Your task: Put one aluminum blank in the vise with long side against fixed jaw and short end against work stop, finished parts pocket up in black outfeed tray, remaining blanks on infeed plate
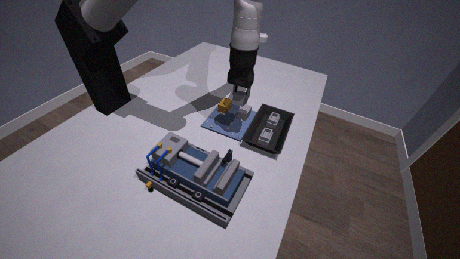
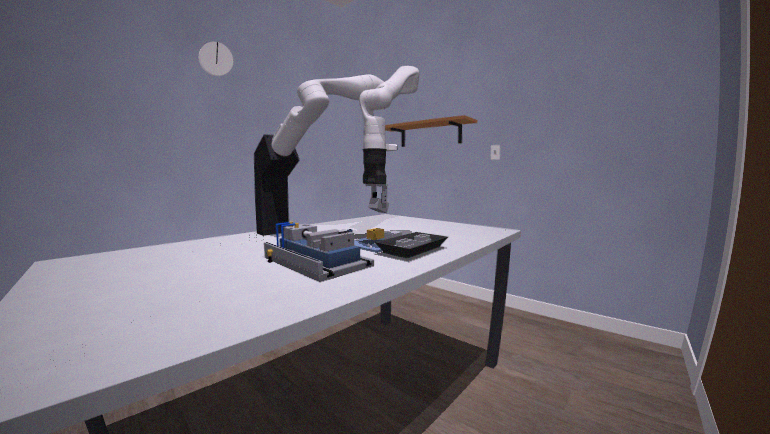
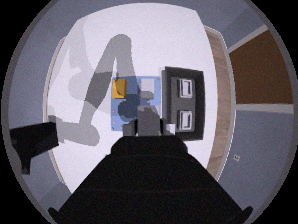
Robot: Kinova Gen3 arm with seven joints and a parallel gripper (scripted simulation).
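Now: the gray aluminum blank 30 mm below my hand. From my hand the other things lie so: black outfeed tray: 120 mm ahead, 30 mm to the left, 170 mm below; then infeed plate: 40 mm behind, 50 mm to the left, 170 mm below; then yellow brass blank: 80 mm behind, 100 mm to the left, 150 mm below.
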